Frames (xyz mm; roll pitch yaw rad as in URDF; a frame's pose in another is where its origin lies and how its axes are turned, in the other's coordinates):
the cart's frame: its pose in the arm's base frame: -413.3 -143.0 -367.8 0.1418 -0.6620 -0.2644
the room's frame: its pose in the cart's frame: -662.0 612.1 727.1 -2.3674 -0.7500 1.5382
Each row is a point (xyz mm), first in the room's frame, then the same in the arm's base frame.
Working: the room's frame: its pose in the arm's base frame: -1264.2 608.7 -138.7 3.0129 -0.6795 1.9384

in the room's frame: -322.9 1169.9 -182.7
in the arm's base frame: -38.3 588.5 -83.9
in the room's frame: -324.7 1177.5 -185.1
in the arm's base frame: -30.3 587.8 -82.4
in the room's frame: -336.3 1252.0 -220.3
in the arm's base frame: 47.7 578.2 -55.1
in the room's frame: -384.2 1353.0 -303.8
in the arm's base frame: 166.2 519.4 -10.7
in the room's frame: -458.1 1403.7 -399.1
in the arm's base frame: 245.2 420.2 21.4
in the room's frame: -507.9 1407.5 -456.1
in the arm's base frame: 268.7 349.3 34.5
